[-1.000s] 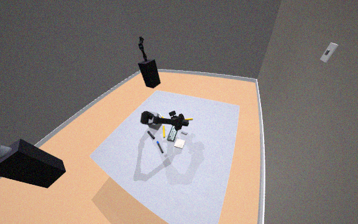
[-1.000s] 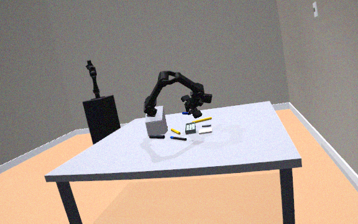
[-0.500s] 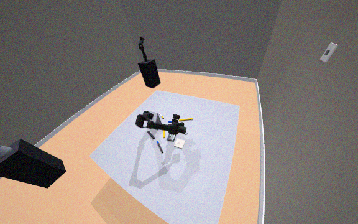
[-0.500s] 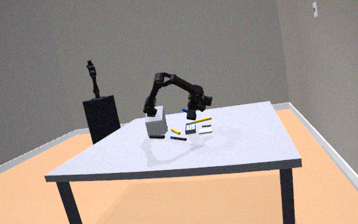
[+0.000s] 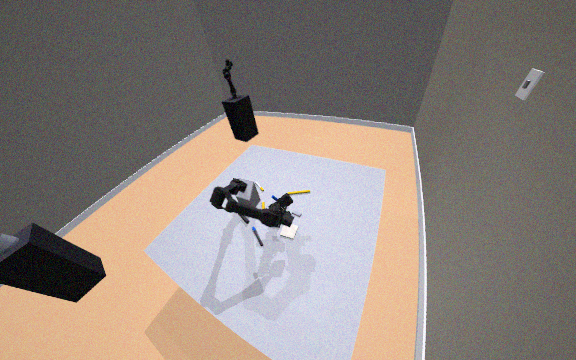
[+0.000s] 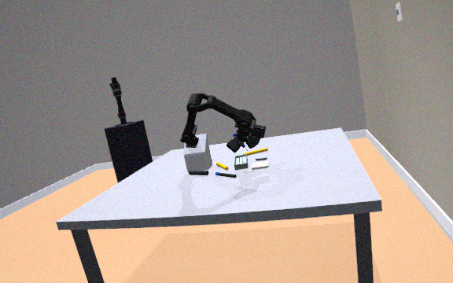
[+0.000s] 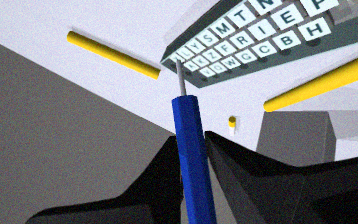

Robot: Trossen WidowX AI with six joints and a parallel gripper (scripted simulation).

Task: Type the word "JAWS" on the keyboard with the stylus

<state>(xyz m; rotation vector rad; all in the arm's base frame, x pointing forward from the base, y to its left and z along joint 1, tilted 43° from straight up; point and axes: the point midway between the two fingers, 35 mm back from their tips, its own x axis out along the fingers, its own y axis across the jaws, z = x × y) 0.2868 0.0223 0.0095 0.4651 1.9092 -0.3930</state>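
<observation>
My gripper tip is now 20 mm short of the grey stylus tip, 10 mm to the right of it and 40 mm above it. The rest, counted from my gripper tip: grey block 80 mm ahead, 40 mm to the left, 110 mm below; stylus 10 mm ahead, 10 mm below; white pad 110 mm ahead, 90 mm to the right, 110 mm below.
</observation>
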